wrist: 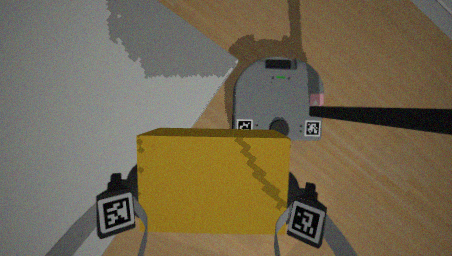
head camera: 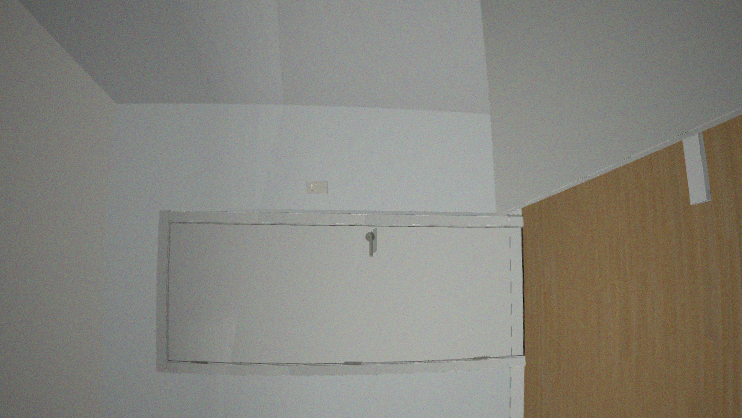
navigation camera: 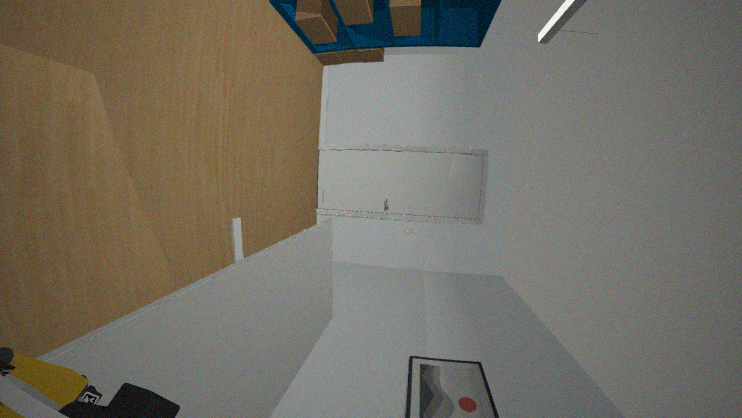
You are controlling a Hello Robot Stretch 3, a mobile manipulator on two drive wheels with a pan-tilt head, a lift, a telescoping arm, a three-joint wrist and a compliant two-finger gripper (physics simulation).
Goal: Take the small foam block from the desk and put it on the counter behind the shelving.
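Where they show: gripper, between the fingertips: (wrist: pixel 214 183) (navigation camera: pixel 29 374); robot's base, origin of its link: (wrist: pixel 269 124).
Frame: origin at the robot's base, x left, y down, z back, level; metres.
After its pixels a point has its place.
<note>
The small foam block (wrist: pixel 215 200) {z 0.027, x -0.221, y -0.860 m} (navigation camera: pixel 49 379) {z 0.014, x -0.222, y -0.860 m} is yellow and box-shaped. It sits between the two fingertips of my gripper (wrist: pixel 215 181) {z 0.022, x -0.223, y -0.817 m}, which touch its left and right sides in the wrist view. My gripper is shut on it and holds it high above the floor. In the navigation view part of the block and gripper shows at the bottom left corner. A pale flat surface (wrist: pixel 55 100) {z 0.087, x -0.421, y -0.720 m}, seemingly the desk, lies lower at the left of the wrist view, with a shadow on it. Blue shelving (navigation camera: pixel 480 28) {z -2.933, x -0.048, y -1.873 m} shows at the top of the navigation view. I cannot make out the counter.
My wheeled base (wrist: pixel 270 100) {z 0.104, x -0.036, y -0.160 m} stands on the wood floor (wrist: pixel 380 200) {z -0.362, x 0.565, y -0.001 m}, beside the pale surface. Brown boxes (navigation camera: pixel 406 19) {z -2.656, x 0.036, y -1.129 m} stand in the shelving. A closed door (head camera: pixel 337 295) {z -2.374, x -1.662, y -1.105 m} (navigation camera: pixel 405 181) {z -2.381, x -1.652, y -1.136 m} is in the far wall. A white bar-like piece (head camera: pixel 696 171) (navigation camera: pixel 237 241) juts out along the wall's foot.
</note>
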